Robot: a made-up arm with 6 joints.
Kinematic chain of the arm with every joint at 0, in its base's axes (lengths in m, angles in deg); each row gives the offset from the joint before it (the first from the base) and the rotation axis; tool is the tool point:
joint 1: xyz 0 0 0.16 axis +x
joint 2: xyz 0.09 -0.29 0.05 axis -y
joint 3: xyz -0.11 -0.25 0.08 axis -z
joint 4: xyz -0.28 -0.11 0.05 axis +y
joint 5: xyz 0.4 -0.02 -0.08 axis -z
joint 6: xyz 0 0.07 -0.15 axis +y
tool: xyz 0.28 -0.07 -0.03
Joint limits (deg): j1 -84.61..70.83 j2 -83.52..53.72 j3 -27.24..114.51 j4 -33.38..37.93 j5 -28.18..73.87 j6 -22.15..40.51
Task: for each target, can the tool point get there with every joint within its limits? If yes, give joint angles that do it. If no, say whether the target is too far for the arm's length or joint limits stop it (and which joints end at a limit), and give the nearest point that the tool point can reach.
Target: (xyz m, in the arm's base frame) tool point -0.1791 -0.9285 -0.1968
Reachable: yes | joints 31.50 -11.61 73.99 -12.01 35.98 -14.24
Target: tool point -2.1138 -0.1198 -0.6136
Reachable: no: too far | nearest point -0.5901 -0.1882 -0.4084 | short by 1.539 m
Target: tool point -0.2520 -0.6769 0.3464
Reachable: yes | joints -30.39 -67.41 10.99 25.45 -6.39 2.05
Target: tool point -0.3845 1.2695 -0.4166
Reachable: no: joint limits stop it (at a limit: joint 1, joint 4, joint 5, joint 6) | nearest point -0.1178 0.4205 -0.3965 | short by 0.890 m
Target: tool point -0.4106 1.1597 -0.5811
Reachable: no: joint limits stop it (at a limit: joint 1, joint 4, joint 5, joint 6) | nearest point -0.1402 0.4071 -0.4611 | short by 0.809 m
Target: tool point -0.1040 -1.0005 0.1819
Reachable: yes | joints -4.47 -4.08 63.02 -11.74 37.50 25.51
